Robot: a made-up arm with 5 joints.
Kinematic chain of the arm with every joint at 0, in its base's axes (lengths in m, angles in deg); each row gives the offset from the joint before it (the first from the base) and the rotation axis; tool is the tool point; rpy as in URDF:
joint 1: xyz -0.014 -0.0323 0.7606 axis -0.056 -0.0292 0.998
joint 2: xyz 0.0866 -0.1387 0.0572 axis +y
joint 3: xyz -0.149 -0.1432 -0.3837 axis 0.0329 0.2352 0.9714
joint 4: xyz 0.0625 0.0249 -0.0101 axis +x
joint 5: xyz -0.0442 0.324 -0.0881 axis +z
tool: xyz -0.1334 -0.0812 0.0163 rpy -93 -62.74 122.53
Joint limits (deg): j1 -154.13..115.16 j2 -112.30..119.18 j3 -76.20..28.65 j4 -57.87..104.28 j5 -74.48..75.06
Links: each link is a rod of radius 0.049 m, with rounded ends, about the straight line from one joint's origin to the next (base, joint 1, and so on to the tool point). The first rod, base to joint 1, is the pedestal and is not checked.
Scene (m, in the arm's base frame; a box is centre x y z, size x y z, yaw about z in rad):
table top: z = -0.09
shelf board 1: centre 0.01 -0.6 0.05 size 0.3 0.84 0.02 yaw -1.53
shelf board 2: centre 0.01 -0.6 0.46 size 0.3 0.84 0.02 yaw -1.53
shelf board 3: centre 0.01 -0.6 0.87 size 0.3 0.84 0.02 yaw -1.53
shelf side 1: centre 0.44 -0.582 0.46 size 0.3 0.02 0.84 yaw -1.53
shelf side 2: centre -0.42 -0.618 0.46 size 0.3 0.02 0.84 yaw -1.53
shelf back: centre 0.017 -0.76 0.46 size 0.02 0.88 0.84 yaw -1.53
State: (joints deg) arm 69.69 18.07 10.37 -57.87 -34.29
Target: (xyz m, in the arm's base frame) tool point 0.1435 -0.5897 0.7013
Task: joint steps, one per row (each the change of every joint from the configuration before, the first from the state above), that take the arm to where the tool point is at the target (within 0.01 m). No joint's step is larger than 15 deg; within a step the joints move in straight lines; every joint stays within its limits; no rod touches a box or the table.
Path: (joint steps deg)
1: 5.17 -4.95 -7.96 13.82 8.05
2: 5.17 -4.95 -7.97 13.82 8.06
3: 7.03 6.34 -0.92 12.19 5.47
4: 7.02 6.34 -0.93 12.19 5.48
5: 7.03 6.34 -0.93 12.18 5.47
6: 7.02 6.34 -0.93 12.19 5.47
7: 7.03 6.34 -0.92 12.19 5.48
8: -4.35 1.91 5.66 -14.78 -6.26
9: -4.35 1.90 5.66 -14.78 -6.26
10: -4.35 1.90 5.65 -14.78 -6.26
11: -4.35 1.90 5.66 -14.78 -6.25

